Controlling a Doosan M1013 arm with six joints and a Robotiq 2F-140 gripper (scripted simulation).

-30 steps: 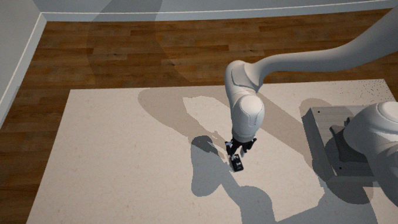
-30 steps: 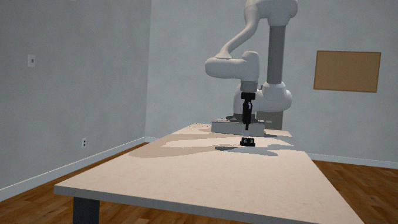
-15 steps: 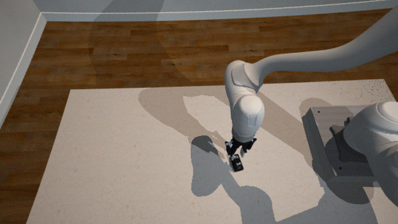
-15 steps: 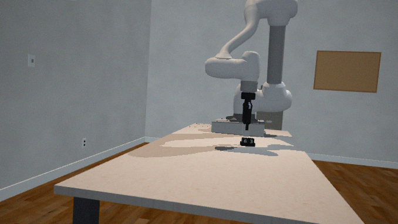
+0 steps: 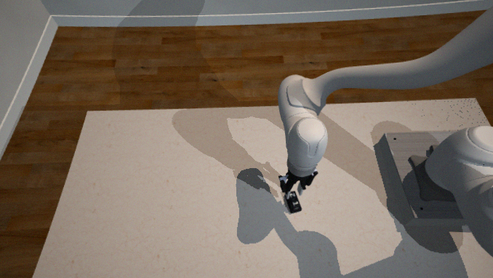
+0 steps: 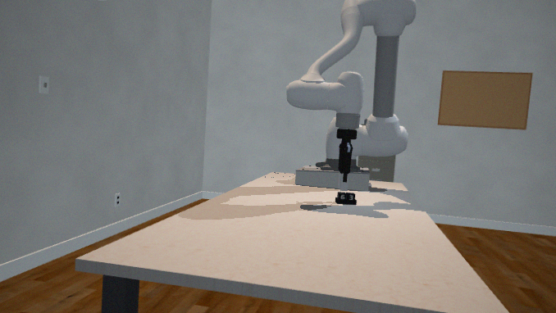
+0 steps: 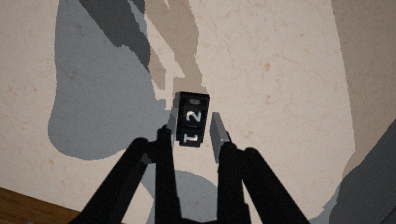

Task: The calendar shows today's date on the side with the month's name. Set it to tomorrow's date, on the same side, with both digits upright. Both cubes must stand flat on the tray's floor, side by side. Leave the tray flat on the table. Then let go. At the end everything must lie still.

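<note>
Now: the black cube 6 cm below my hand. Also, from my hand: black tray (1 cm behind, 2 cm to the left, 7 cm below).
</note>
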